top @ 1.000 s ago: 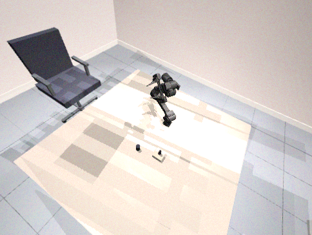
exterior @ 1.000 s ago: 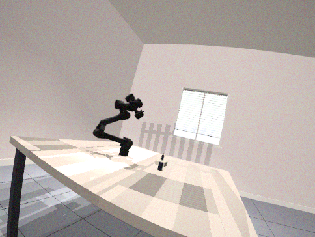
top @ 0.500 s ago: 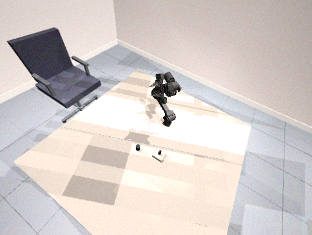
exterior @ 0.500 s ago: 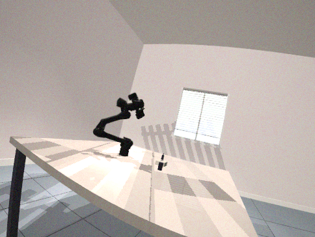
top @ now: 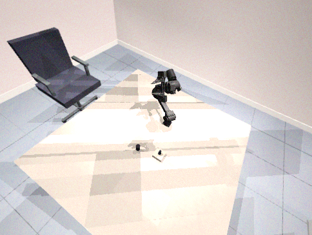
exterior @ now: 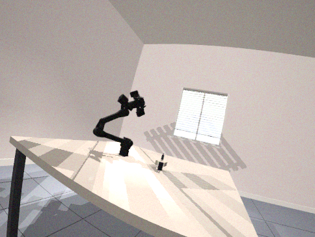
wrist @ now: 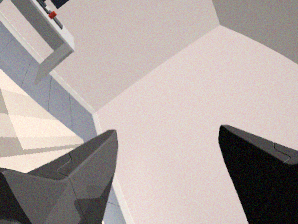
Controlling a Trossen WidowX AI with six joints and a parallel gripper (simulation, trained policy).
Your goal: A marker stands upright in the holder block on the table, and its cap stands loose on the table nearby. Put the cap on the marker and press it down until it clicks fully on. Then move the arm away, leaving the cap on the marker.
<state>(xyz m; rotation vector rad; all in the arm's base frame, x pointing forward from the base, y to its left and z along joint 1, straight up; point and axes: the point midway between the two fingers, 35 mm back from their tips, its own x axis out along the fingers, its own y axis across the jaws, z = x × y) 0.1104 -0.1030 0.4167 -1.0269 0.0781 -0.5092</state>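
The dark cap lies 20 cm ahead of my gripper tip, 5 cm to the left of it and 40 cm below it. Round my gripper tip: pale holder block 15 cm ahead, 21 cm to the left, 41 cm below.
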